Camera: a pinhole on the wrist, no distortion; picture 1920 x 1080 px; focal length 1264.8 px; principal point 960.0 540.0 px. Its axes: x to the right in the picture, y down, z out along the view. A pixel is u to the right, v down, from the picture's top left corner.
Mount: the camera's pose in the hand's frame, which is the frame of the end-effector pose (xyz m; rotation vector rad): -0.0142 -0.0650 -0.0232 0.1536 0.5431 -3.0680
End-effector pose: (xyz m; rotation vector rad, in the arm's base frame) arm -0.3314 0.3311 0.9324 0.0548 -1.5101 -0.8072
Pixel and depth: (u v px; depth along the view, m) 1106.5 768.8 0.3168
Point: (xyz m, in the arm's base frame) -0.6414 0.3106 0.7783
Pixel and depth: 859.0 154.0 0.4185
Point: -0.7355 0.4610 0.9126
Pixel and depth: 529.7 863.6 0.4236
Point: -0.7915 0.2070 0.8942
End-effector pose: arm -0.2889 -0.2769 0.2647 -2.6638 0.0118 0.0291
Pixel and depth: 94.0 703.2 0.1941
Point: -0.1889 -0.0650 0.1887
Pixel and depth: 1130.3 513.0 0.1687
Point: -0.3424 -0.1091 0.2024
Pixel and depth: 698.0 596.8 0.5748
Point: -0.2429 0.2148 -0.0641
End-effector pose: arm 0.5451 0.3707 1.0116 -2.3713 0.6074 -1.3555
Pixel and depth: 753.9 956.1 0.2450
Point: 0.7500 0.5734 1.0373
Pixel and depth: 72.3 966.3 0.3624
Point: 0.9595 0.5434 1.1664
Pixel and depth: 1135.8 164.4 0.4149
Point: 0.8597 0.5413 0.7787
